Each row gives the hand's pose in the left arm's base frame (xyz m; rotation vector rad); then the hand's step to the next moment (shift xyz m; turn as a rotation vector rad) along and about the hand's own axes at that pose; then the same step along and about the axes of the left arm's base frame.
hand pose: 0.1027 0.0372 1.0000 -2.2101 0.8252 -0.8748
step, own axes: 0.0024 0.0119 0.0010 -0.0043 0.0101 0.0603
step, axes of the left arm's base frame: -0.0016 -0.0088 -0.0083 0.0392 0.0155 -0.0445
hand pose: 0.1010 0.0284 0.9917 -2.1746 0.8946 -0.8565
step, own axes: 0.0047 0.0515 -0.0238 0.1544 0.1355 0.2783
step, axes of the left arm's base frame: -0.0335 -0.0402 -0.0225 0.2465 -0.1127 -0.2149
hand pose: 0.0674 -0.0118 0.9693 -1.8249 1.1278 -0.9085
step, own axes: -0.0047 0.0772 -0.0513 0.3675 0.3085 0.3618
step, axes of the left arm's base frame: -0.0737 -0.0311 -0.0471 0.3312 -0.3391 -0.3693
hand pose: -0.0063 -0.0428 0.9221 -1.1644 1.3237 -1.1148
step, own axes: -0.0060 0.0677 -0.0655 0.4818 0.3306 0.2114
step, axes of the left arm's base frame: -0.0695 0.0146 -0.0622 0.1766 -0.4473 -0.3935
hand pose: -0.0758 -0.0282 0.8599 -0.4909 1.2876 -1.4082
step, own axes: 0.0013 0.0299 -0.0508 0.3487 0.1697 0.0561
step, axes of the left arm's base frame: -0.0306 0.0263 -0.0430 0.0155 -0.2973 -0.2548
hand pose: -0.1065 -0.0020 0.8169 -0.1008 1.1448 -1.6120
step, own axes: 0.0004 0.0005 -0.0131 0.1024 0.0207 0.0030
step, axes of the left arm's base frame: -0.0075 0.0077 -0.0075 -0.0240 -0.0811 -0.0614
